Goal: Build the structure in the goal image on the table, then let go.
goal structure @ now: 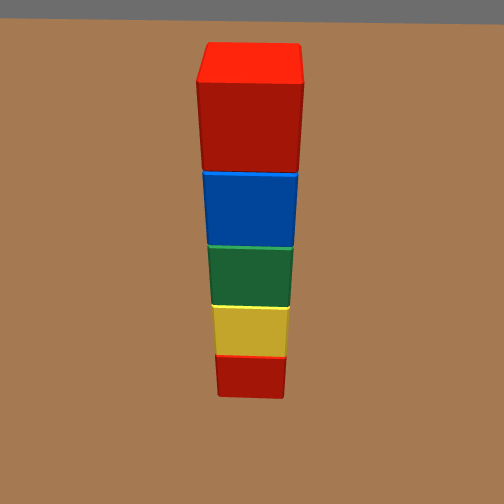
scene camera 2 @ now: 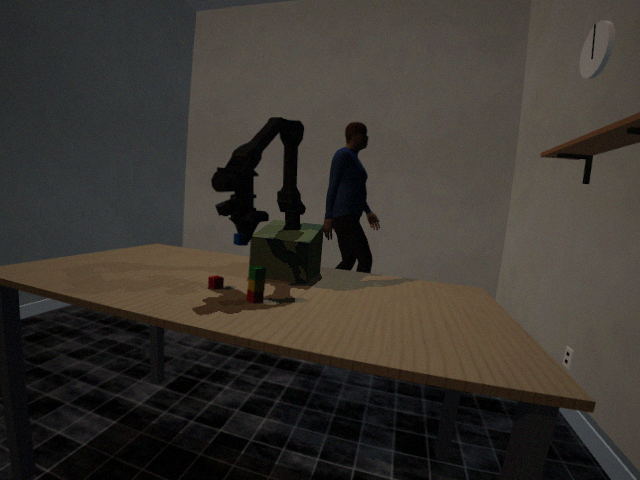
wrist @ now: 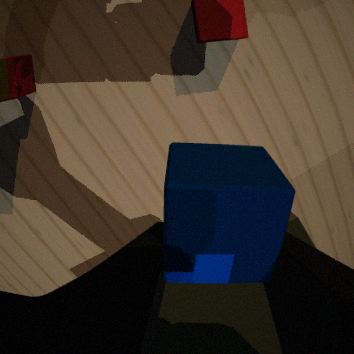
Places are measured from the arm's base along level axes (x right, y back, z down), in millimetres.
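Pixels of known places: gripper, fingertip midpoint: point(scene camera 2: 244, 241) point(wrist: 214, 234); arm's base at its link origin: point(scene camera 2: 292, 227).
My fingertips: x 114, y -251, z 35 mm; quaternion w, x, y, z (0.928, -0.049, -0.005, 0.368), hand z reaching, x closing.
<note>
Ahead of a thing's pixels: the offset from my fingertips to its top centre. "pt": to the spot under its first point. Level surfaces: height alone.
My gripper point(scene camera 2: 240, 235) point(wrist: 214, 234) is shut on a blue cube @[dz -22, dx +9, dy -10 mm] point(scene camera 2: 239, 239) point(wrist: 225, 225) and holds it well above the table. A stack stands on the table in the scene view: a red cube @[dz +111, dx -78, dy -140 mm] point(scene camera 2: 254, 296) at the bottom, a yellow cube @[dz +78, dx -81, dy -145 mm] point(scene camera 2: 255, 285) on it and a green cube @[dz +46, dx -81, dy -146 mm] point(scene camera 2: 256, 273) on top. Part of the stack's red cube @[pt dz +122, dx -66, dy -129 mm] point(wrist: 21, 76) shows at the left edge of the wrist view. A separate red cube @[dz +111, dx +68, dy -54 mm] point(scene camera 2: 215, 282) point(wrist: 221, 19) lies on the table, to the left of the stack in the scene view, apart from it.
A camouflage-patterned box point(scene camera 2: 286, 255) stands behind the stack, under the arm's base. The wooden table @[dz +144 mm] point(scene camera 2: 387, 330) carries the cubes and box. A person point(scene camera 2: 348, 191) in a blue top is beyond the table. A wall shelf point(scene camera 2: 594, 140) is at the right.
</note>
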